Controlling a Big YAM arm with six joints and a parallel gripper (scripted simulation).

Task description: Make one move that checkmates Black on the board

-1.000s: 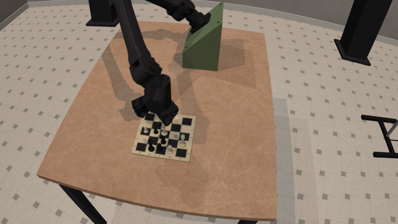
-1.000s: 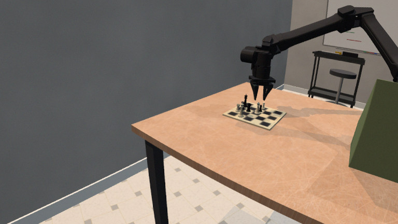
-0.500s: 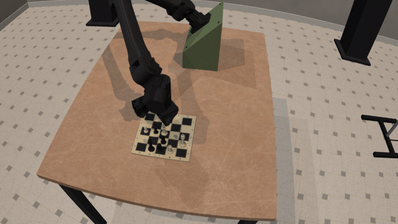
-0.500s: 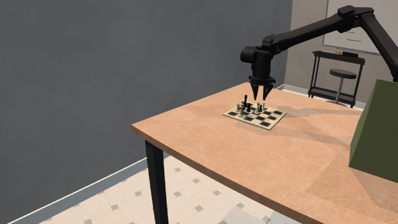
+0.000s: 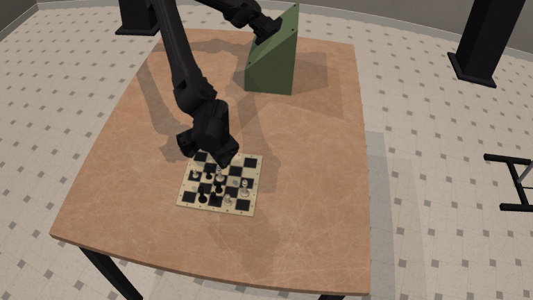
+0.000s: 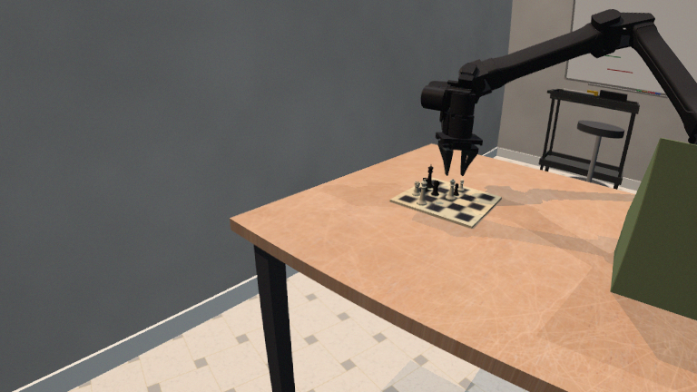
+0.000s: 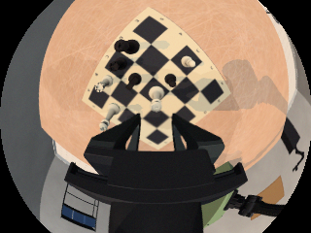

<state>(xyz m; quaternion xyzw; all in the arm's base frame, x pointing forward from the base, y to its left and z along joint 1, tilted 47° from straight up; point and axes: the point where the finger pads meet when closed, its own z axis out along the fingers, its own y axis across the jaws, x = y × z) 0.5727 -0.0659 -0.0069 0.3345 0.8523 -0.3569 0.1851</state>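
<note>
Now: hand 8 cm above the chessboard and 1 cm short of it. Also, from my hand: tall white piece 8 cm to the left, 4 cm below, 4 cm ahead; then white pawn 8 cm to the right, 6 cm below, 1 cm ahead; then black piece 9 cm ahead, 4 cm below, 3 cm to the right.
</note>
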